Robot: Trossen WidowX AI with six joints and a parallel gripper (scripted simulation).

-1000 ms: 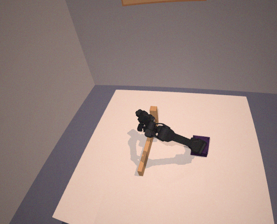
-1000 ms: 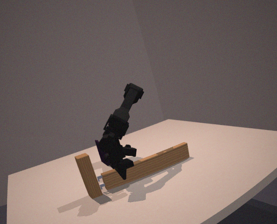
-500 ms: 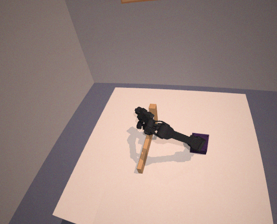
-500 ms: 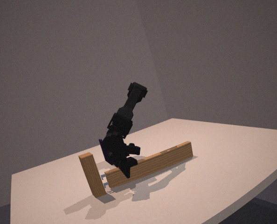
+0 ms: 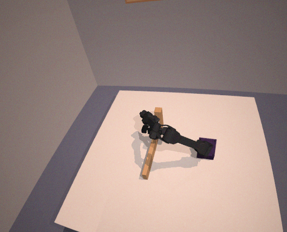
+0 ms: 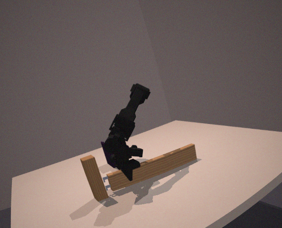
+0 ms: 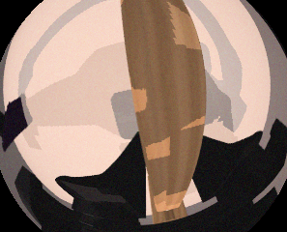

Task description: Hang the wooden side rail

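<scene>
Now: gripper tip 14 cm to the left of the headboard post, 5 cm below it and 2 cm short of it.
</scene>
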